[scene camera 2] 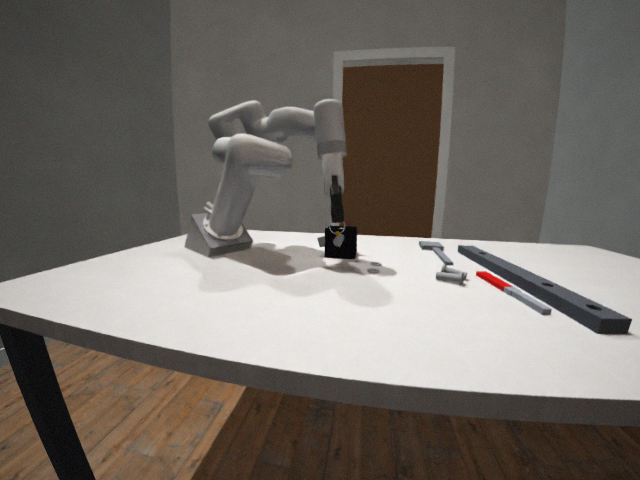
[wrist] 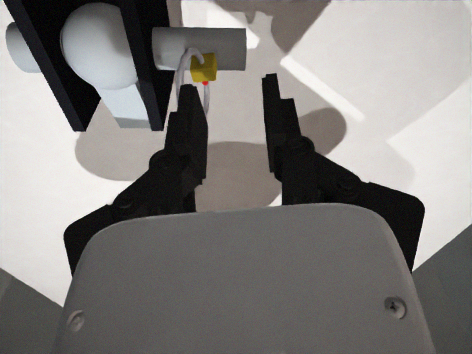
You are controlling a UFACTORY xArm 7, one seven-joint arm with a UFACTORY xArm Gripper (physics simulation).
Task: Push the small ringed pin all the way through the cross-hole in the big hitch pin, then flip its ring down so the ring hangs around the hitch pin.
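Places are measured from the arm's base along level axes (x down, y right, z back), in millimetres.
Where they show: gripper, between the fingertips: (scene camera 2: 337, 221) (wrist: 232, 101); arm's base, origin of its link: (scene camera 2: 223, 227).
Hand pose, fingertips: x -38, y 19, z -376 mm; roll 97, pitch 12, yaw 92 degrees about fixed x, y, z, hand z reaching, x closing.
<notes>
Things, the pixels of their centre, and the offset from my fingertips. "spot": a spot on its surface instead. Level surfaces: height alone.
- big hitch pin, middle of its body: (wrist: 231, 49) (scene camera 2: 338, 241) dx +53, dy +1, dz -2 mm
- black bracket, middle of its body: (wrist: 138, 56) (scene camera 2: 336, 242) dx +71, dy -63, dz +14 mm
- small pin's yellow head, middle of its body: (wrist: 203, 67) (scene camera 2: 338, 233) dx +36, dy -16, dz +1 mm
- block, a spot on its surface: (wrist: 97, 45) spot: dx +32, dy -74, dz -11 mm
- table, height of its surface: dx +115 mm
- grey jointed piece, middle of its body: (scene camera 2: 449, 276) dx +103, dy +77, dz -273 mm
- red-handled tool, middle of its body: (scene camera 2: 508, 289) dx +109, dy +109, dz -386 mm
- long dark bar with holes, middle of its body: (scene camera 2: 511, 272) dx +102, dy +9, dz -439 mm
The big hitch pin (scene camera 2: 338, 240) (wrist: 227, 42) is a grey cylinder that sticks out sideways from a black bracket (scene camera 2: 348, 248) (wrist: 75, 117). The small pin's yellow head (scene camera 2: 337, 233) (wrist: 203, 67) sits against the hitch pin's side; its shank is hidden. Its thin grey ring (scene camera 2: 330, 229) (wrist: 181, 75) stands up from the head in the scene view. My gripper (scene camera 2: 337, 221) (wrist: 232, 101) is open, with its fingers partly apart and nothing between them. It is above the pin head. In the wrist view the left finger overlaps the ring and hides part of it; I cannot tell whether they touch.
A pale ball on a block (wrist: 97, 45) sits between the bracket's black plates. To the right on the table (scene camera 2: 232, 330) lie a grey jointed piece (scene camera 2: 450, 277), a red-handled tool (scene camera 2: 493, 280) and a long dark bar with holes (scene camera 2: 522, 276). Two small grey discs (scene camera 2: 373, 270) lie near the bracket.
</notes>
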